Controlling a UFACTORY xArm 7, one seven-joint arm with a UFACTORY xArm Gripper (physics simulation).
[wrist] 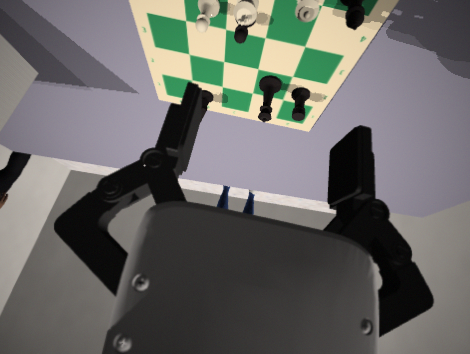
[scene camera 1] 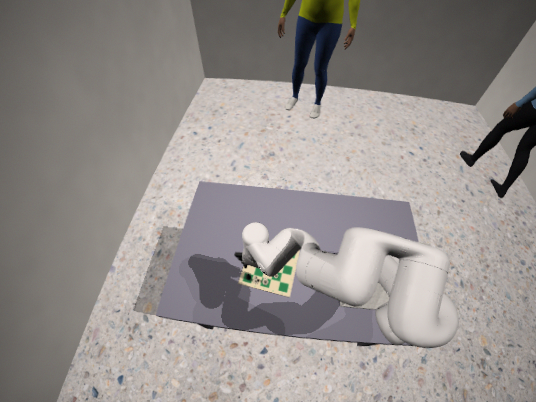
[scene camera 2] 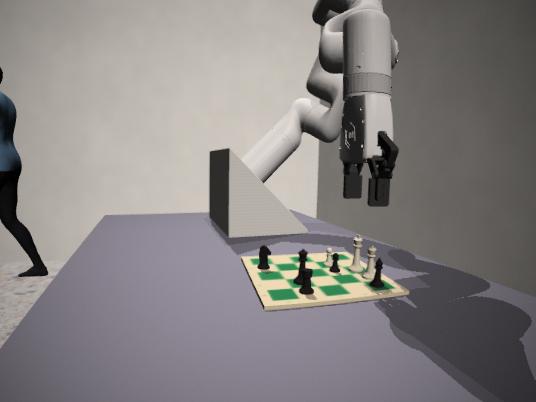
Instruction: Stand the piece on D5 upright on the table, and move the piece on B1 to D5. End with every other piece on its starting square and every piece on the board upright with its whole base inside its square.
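Places are measured from the arm's base along level axes (x ahead, y left, z up), in centimetres.
Where they show: gripper, between the fingertips: (wrist: 273,119) (scene camera 1: 258,268) (scene camera 2: 364,202); arm's base, origin of its link: (scene camera 1: 383,266) (scene camera 2: 246,177).
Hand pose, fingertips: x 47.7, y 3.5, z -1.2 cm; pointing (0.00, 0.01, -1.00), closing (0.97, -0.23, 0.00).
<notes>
Things, the pixels of their top centre, and the offset from my fingertips. Level surfaces: height alone.
- black knight, centre of its top: (wrist: 198,120) (scene camera 2: 264,245) dy -12.9, dx -9.6, dz -8.3 cm
- white crowned piece, centre of its top: (wrist: 306,16) (scene camera 2: 372,245) dy +1.4, dx +1.1, dz -7.0 cm
- taller white king, centre of its top: (wrist: 242,23) (scene camera 2: 358,234) dy +1.5, dx -2.8, dz -5.9 cm
- black bishop, centre of its top: (wrist: 355,29) (scene camera 2: 379,257) dy +0.1, dx +4.4, dz -7.9 cm
- black queen, centre of its top: (wrist: 263,121) (scene camera 2: 303,249) dy -9.9, dx -1.3, dz -7.0 cm
- black rook, centre of its top: (wrist: 298,117) (scene camera 2: 307,269) dy -11.1, dx +2.3, dz -8.9 cm
- black pawn, centre of its top: (wrist: 239,40) (scene camera 2: 335,253) dy -2.2, dx -3.8, dz -9.1 cm
- white pawn, centre of its top: (wrist: 200,29) (scene camera 2: 329,247) dy -1.4, dx -7.0, dz -9.1 cm
- cream board, centre of its top: (wrist: 243,50) (scene camera 2: 315,272) (scene camera 1: 270,265) dy -5.8, dx -4.2, dz -12.2 cm
- purple-grey table, height of its surface: dz -12.9 cm
The black knight (scene camera 2: 264,258) (wrist: 206,98) stands upright on B1, partly behind a finger in the wrist view. The D5 piece, a white crowned piece (scene camera 2: 370,263) (wrist: 306,10), stands upright beside the taller white king (scene camera 2: 356,255) and the black bishop (scene camera 2: 378,275) (wrist: 355,15) in the corner. The black queen (scene camera 2: 302,266) (wrist: 270,85) is on D2, the black rook (scene camera 2: 306,282) (wrist: 300,96) on E2. A black pawn (scene camera 2: 335,263) and a white pawn (scene camera 2: 329,257) stand near the white king. My gripper (scene camera 2: 366,192) (wrist: 273,119) is open and empty, high above the board.
The green and cream board (scene camera 1: 291,290) (scene camera 2: 300,305) (wrist: 165,99) lies on the purple-grey table (scene camera 1: 300,200) (scene camera 2: 150,325). The arm hides part of the board in scene camera 1. A grey wedge mount (scene camera 2: 260,215) stands behind the board. Two people (scene camera 1: 312,60) (scene camera 1: 515,135) are on the floor beyond the table.
</notes>
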